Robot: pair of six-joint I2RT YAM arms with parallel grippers.
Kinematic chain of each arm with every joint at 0, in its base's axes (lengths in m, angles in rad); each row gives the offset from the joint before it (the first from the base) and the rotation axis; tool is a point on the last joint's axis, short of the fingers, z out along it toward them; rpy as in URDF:
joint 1: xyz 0 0 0.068 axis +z
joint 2: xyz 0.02 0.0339 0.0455 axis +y
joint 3: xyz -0.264 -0.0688 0 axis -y
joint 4: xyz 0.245 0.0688 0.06 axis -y
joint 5: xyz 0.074 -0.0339 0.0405 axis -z
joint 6: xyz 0.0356 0 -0.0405 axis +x
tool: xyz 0 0 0 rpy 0 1.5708 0
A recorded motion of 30 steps. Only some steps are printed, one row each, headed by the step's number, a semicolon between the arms.
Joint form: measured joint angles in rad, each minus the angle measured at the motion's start. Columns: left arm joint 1, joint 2, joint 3, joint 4, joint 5, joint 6; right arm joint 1, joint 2, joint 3, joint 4, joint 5, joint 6.
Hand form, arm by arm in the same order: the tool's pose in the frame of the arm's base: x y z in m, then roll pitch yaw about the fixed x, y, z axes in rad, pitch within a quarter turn. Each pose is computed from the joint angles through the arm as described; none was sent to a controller.
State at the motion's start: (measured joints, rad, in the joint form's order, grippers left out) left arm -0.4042 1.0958 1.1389 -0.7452 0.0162 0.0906; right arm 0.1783 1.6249 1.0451 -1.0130 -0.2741 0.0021
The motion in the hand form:
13: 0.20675 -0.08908 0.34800 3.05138 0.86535 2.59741; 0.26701 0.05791 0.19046 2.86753 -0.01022 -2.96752
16: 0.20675 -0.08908 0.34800 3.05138 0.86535 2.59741; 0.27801 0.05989 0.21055 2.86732 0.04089 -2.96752
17: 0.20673 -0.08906 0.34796 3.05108 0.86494 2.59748; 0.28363 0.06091 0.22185 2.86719 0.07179 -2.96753
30: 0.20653 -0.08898 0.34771 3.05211 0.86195 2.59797; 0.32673 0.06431 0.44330 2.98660 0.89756 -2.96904
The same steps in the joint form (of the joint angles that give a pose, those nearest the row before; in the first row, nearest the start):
13: 0.0000 0.0000 0.0000 0.0000 0.0004 0.0000; 0.0000 0.0000 0.0236 -0.0107 0.0000 0.0023
16: 0.0000 0.0000 0.0000 0.0000 0.0004 0.0000; 0.0000 0.0000 0.1060 -0.0419 0.0000 0.0023
17: 0.0000 0.0000 0.0000 -0.0004 0.0000 0.0000; 0.0000 0.0000 0.1511 -0.0561 0.0000 0.0023
30: 0.0000 0.0000 0.0000 -0.0034 0.0004 0.0000; 0.0000 -0.0011 0.8995 0.0194 0.1236 0.0015

